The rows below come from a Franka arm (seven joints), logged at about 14 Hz.
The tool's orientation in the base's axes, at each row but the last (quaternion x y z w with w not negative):
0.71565, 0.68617, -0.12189, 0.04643
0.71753, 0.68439, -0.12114, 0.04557
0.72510, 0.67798, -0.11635, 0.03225
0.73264, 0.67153, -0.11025, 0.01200
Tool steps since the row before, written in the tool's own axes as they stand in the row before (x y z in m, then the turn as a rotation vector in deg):
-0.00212, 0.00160, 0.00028, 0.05, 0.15, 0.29
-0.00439, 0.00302, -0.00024, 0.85, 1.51, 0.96
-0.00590, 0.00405, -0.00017, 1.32, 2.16, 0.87
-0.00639, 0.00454, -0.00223, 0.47, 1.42, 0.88
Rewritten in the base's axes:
0.00150, -0.00221, 0.00007, 0.12, -0.03, -0.31
0.00288, -0.00439, 0.00097, 1.42, 0.51, -1.28
0.00372, -0.00604, 0.00097, 2.10, 0.94, -1.36
0.00433, -0.00635, 0.00272, 1.31, 0.18, -1.13

